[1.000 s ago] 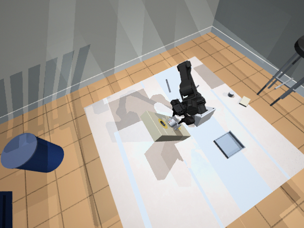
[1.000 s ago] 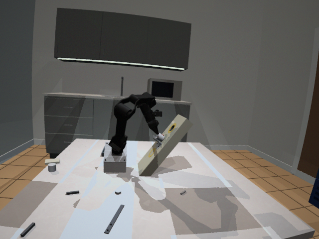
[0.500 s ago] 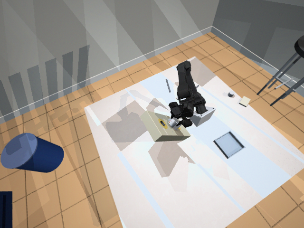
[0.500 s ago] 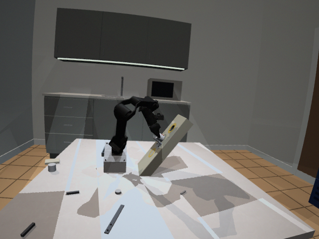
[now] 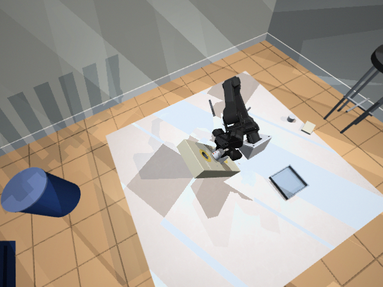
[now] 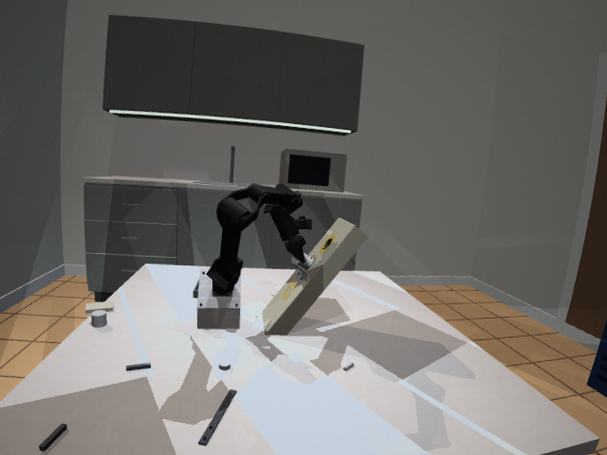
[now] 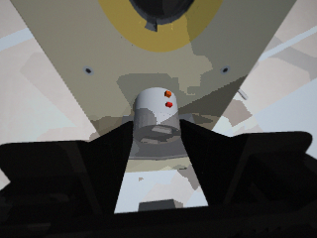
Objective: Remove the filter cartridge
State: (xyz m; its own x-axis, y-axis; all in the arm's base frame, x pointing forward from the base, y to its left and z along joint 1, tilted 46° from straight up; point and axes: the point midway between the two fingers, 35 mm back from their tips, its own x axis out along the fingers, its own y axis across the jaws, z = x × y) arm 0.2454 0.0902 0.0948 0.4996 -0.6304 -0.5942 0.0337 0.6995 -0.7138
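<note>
My gripper tip is 310 mm past the tray, 290 mm to the right of it and 220 mm above it. Also, from my gripper tip: filter cartridge (right at my gripper tip); then beige block (700 mm behind, 220 mm below, 90 mm to the left).
</note>
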